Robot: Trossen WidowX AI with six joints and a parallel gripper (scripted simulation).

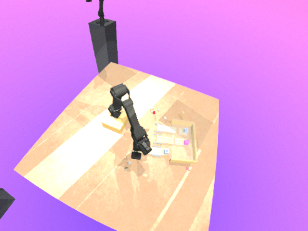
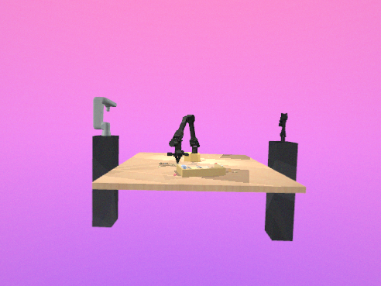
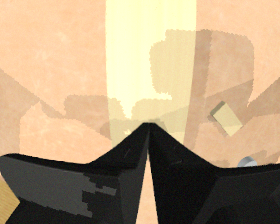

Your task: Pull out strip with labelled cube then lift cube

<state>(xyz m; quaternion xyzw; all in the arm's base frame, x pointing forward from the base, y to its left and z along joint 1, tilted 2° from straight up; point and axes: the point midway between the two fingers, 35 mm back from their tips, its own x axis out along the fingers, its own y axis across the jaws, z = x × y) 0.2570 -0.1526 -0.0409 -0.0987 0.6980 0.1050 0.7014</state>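
Now: the pale band 9 cm ahead of my gripper tip and 3 cm to the left of it.
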